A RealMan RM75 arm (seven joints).
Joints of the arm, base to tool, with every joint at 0 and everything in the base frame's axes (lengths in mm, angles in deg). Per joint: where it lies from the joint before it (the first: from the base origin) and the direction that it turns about. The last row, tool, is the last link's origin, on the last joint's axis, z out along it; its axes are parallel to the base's.
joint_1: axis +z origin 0 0 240.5
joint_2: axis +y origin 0 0 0
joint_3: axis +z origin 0 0 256
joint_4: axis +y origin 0 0 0
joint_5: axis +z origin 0 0 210
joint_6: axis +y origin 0 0 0
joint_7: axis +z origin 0 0 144
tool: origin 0 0 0
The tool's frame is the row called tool.
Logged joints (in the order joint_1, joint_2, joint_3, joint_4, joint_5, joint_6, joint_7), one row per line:
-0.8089, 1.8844, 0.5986, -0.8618, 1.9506, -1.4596, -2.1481
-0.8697, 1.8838, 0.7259, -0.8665, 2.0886, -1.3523, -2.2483
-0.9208, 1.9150, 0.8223, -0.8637, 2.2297, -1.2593, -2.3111
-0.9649, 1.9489, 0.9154, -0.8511, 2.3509, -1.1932, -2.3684
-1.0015, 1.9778, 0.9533, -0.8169, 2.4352, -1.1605, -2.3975
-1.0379, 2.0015, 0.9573, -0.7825, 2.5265, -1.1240, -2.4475
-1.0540, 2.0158, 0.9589, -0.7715, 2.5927, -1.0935, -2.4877
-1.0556, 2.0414, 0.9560, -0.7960, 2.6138, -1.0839, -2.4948
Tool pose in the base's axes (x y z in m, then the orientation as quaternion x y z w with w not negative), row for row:
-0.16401, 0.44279, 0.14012, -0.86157, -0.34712, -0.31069, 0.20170
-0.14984, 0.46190, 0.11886, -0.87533, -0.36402, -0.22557, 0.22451
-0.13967, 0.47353, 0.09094, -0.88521, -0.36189, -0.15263, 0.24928
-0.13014, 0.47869, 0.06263, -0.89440, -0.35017, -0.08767, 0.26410
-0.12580, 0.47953, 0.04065, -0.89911, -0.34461, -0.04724, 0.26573
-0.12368, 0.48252, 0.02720, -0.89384, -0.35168, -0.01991, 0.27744
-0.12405, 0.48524, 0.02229, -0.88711, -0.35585, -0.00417, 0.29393
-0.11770, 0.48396, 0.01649, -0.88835, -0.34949, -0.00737, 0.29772
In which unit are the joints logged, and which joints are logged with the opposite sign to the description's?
The joints are logged in radians. Opposite sign: joint_2, joint_4, joint_6.
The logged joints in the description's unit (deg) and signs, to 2 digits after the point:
-46.35, -107.97, 34.30, 49.38, 111.76, 83.63, -123.08
-49.83, -107.93, 41.59, 49.65, 119.67, 77.48, -128.82
-52.76, -109.72, 47.11, 49.49, 127.75, 72.15, -132.42
-55.28, -111.66, 52.45, 48.76, 134.70, 68.37, -135.70
-57.38, -113.32, 54.62, 46.80, 139.53, 66.49, -137.37
-59.47, -114.68, 54.85, 44.83, 144.76, 64.40, -140.23
-60.39, -115.50, 54.94, 44.20, 148.55, 62.65, -142.53
-60.48, -116.96, 54.77, 45.61, 149.76, 62.10, -142.94

